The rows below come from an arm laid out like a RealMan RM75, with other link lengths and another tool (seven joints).
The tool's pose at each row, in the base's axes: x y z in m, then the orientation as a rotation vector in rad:
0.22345 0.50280 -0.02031 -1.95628 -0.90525 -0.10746
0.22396 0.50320 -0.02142 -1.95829 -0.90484 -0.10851
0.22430 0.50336 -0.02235 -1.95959 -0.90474 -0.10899
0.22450 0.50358 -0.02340 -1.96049 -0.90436 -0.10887
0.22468 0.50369 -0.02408 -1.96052 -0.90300 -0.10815
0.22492 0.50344 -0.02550 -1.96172 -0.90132 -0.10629
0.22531 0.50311 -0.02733 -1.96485 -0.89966 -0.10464
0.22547 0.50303 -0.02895 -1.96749 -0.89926 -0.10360
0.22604 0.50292 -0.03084 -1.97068 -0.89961 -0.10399
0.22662 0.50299 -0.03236 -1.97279 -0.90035 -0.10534
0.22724 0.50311 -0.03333 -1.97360 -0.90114 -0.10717
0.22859 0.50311 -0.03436 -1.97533 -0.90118 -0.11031
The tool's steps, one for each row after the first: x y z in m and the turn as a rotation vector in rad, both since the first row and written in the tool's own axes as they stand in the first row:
0.00012 0.00101 0.00078 -0.00206 0.00033 0.00042
0.00007 0.00185 0.00133 -0.00335 0.00034 0.00065
-0.00011 0.00268 0.00202 -0.00404 0.00021 0.00120
-0.00020 0.00325 0.00243 -0.00356 0.00041 0.00239
-0.00076 0.00450 0.00295 -0.00369 -0.00028 0.00456
-0.00143 0.00616 0.00359 -0.00561 -0.00136 0.00716
-0.00204 0.00745 0.00437 -0.00754 -0.00254 0.00854
-0.00248 0.00921 0.00517 -0.01058 -0.00333 0.00903
-0.00266 0.01065 0.00590 -0.01305 -0.00340 0.00859
-0.00255 0.01171 0.00635 -0.01452 -0.00284 0.00758
-0.00201 0.01331 0.00654 -0.01711 -0.00132 0.00681

